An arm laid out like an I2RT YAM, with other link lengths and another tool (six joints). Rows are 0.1 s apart.
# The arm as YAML. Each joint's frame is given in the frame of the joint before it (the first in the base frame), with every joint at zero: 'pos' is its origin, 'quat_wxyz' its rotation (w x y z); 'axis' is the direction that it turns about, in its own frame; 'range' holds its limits. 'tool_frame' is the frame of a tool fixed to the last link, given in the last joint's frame.
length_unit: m
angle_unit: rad
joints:
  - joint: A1
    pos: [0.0, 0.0, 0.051]
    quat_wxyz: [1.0, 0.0, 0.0, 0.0]
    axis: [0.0, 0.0, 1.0]
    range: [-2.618, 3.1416]
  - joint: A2
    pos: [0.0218, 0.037, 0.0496]
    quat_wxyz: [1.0, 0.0, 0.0, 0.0]
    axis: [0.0, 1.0, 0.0]
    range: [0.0, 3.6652]
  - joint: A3
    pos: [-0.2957, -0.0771, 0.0]
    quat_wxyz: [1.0, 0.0, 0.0, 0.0]
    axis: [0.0, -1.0, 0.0]
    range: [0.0, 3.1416]
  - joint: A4
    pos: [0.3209, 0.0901, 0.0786]
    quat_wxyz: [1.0, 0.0, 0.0, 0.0]
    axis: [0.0, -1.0, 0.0]
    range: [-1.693, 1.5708]
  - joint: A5
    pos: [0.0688, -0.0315, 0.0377]
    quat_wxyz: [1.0, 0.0, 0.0, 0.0]
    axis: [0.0, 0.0, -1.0]
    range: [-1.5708, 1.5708]
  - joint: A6
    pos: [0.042, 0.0, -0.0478]
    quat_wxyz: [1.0, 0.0, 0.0, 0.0]
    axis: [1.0, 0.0, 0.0]
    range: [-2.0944, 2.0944]
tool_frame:
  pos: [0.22, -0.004, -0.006]
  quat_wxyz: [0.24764, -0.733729, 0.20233, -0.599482]
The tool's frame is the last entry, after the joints.
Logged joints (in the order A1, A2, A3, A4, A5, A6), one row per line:
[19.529, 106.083, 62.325, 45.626, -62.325, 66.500]
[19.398, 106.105, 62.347, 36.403, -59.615, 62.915]
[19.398, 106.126, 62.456, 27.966, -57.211, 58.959]
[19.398, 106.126, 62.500, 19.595, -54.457, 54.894]
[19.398, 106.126, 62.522, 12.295, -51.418, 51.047]
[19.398, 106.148, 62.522, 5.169, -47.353, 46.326]
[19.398, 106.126, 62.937, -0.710, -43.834, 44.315]
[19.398, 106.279, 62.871, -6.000, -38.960, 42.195]
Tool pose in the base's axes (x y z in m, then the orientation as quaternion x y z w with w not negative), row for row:
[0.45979, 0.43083, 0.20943, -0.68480, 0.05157, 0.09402, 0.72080]
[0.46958, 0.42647, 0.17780, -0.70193, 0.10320, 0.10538, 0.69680]
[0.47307, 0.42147, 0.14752, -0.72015, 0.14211, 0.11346, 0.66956]
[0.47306, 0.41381, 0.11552, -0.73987, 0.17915, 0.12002, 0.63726]
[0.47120, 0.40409, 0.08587, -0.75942, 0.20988, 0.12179, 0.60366]
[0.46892, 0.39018, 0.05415, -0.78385, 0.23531, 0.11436, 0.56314]
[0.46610, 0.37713, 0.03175, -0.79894, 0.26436, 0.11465, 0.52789]
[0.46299, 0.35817, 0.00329, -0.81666, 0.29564, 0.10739, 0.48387]
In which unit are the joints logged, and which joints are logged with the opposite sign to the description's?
The joints are logged in degrees. Opposite sign: none.
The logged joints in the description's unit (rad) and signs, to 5 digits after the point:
[0.34085, 1.85150, 1.08778, 0.79632, -1.08778, 1.16064]
[0.33856, 1.85188, 1.08816, 0.63535, -1.04048, 1.09807]
[0.33856, 1.85225, 1.09006, 0.48810, -0.99852, 1.02903]
[0.33856, 1.85225, 1.09083, 0.34200, -0.95045, 0.95808]
[0.33856, 1.85225, 1.09121, 0.21459, -0.89741, 0.89094]
[0.33856, 1.85263, 1.09121, 0.09022, -0.82647, 0.80854]
[0.33856, 1.85225, 1.09846, -0.01239, -0.76505, 0.77344]
[0.33856, 1.85492, 1.09731, -0.10472, -0.67998, 0.73644]

